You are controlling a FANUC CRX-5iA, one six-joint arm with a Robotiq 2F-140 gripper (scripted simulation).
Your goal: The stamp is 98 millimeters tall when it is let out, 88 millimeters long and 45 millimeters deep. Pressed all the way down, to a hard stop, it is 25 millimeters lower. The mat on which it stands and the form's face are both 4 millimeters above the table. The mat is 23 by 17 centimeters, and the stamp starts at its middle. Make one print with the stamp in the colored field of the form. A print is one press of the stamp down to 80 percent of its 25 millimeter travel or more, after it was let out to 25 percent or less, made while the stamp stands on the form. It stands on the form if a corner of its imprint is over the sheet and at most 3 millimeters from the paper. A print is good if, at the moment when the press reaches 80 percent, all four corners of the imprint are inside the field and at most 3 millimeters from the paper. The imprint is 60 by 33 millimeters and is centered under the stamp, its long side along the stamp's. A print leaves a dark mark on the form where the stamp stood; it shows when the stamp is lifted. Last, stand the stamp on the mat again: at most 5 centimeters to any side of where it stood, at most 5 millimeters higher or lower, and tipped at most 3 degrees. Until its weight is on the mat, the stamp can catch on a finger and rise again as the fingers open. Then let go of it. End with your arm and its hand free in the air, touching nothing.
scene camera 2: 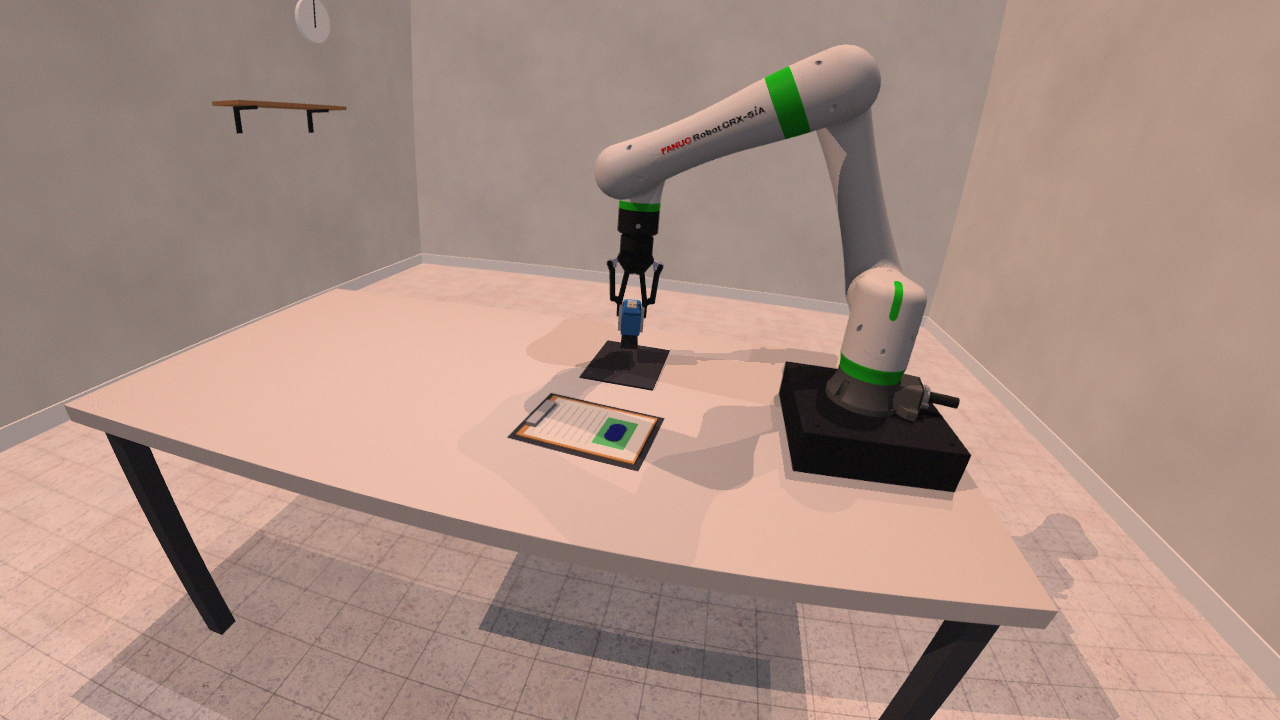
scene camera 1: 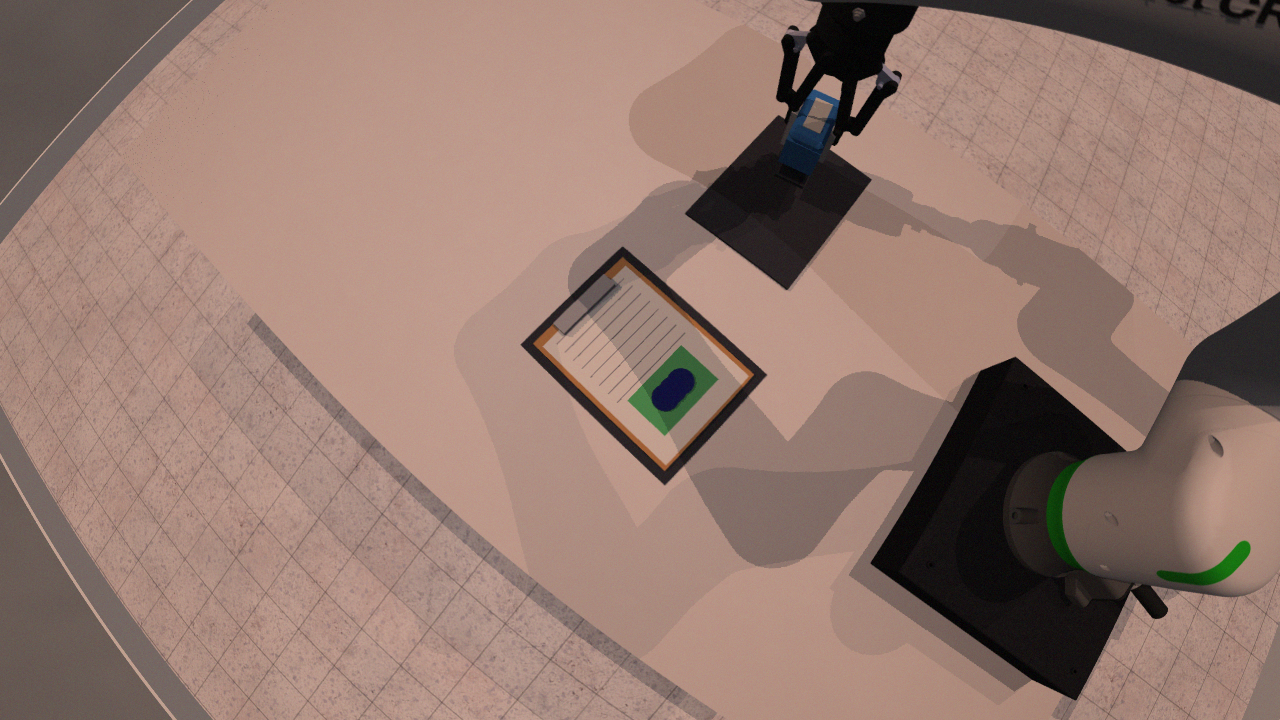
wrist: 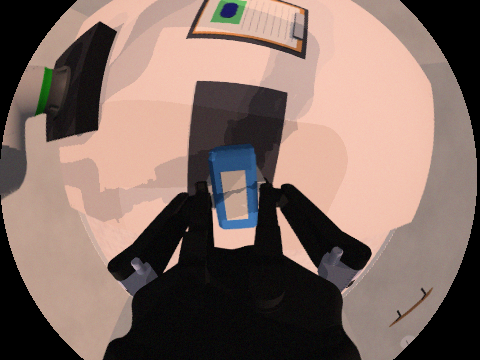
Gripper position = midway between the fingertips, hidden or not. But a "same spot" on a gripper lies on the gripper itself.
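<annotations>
I can see my gripper in scene camera 1, in scene camera 2 and in the wrist view (pixel 235 176). A stamp is visible in scene camera 1, in scene camera 2 and in the wrist view (pixel 232 167). On my gripper, (scene camera 2: pixel 657 267) and (scene camera 1: pixel 884 85) are the same spot. On the stamp, (scene camera 1: pixel 810 131) and (scene camera 2: pixel 631 308) are the same spot.
</annotations>
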